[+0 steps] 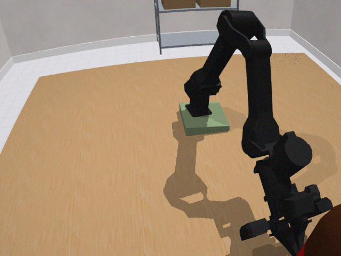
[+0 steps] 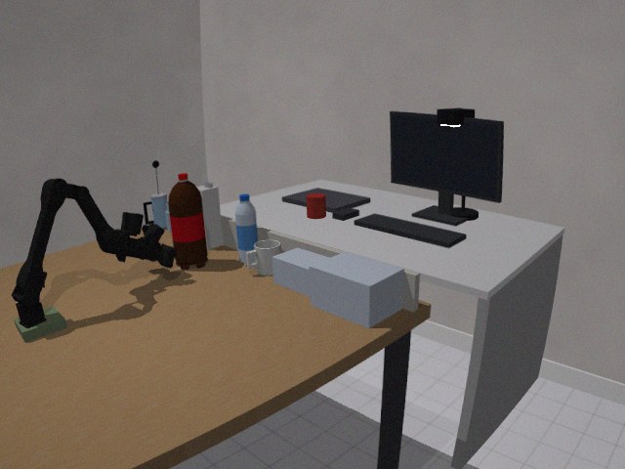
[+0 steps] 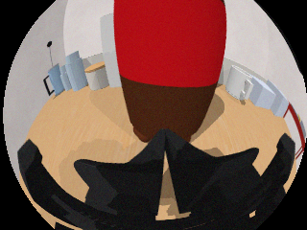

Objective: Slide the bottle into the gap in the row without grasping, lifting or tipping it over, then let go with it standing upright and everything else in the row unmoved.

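Now: hand 80 mm short of the cola bottle, 10 mm to the left of it and 90 mm below it. Round my hand: water bottle: 210 mm ahead, 160 mm to the right, 40 mm above; jar: 300 mm ahead, 260 mm to the left; grey box: 80 mm ahead, 630 mm to the right, 10 mm below.
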